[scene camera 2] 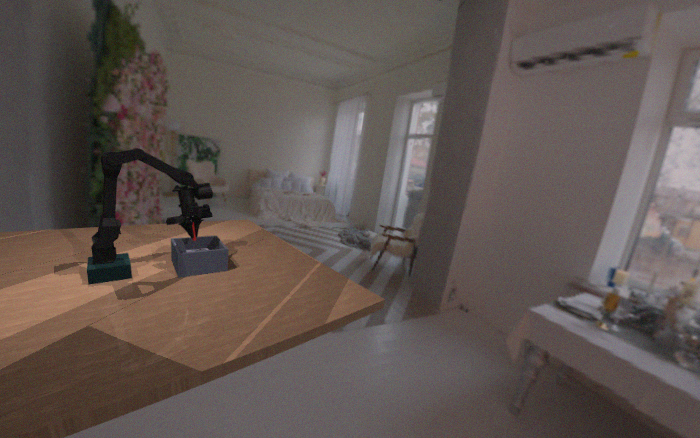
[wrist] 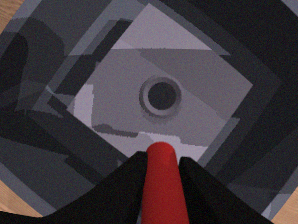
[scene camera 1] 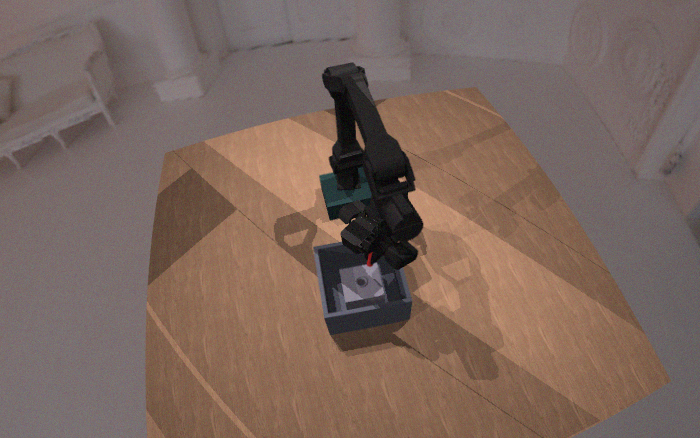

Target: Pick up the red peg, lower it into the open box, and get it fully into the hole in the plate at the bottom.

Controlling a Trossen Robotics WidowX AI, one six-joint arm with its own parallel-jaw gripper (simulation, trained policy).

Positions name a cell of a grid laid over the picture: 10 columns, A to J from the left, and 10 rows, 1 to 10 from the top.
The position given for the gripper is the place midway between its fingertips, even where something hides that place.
gripper: scene camera 2 C6; wrist F8; scene camera 1 F6
grey-blue box: scene camera 2 D6; wrist B8; scene camera 1 E6
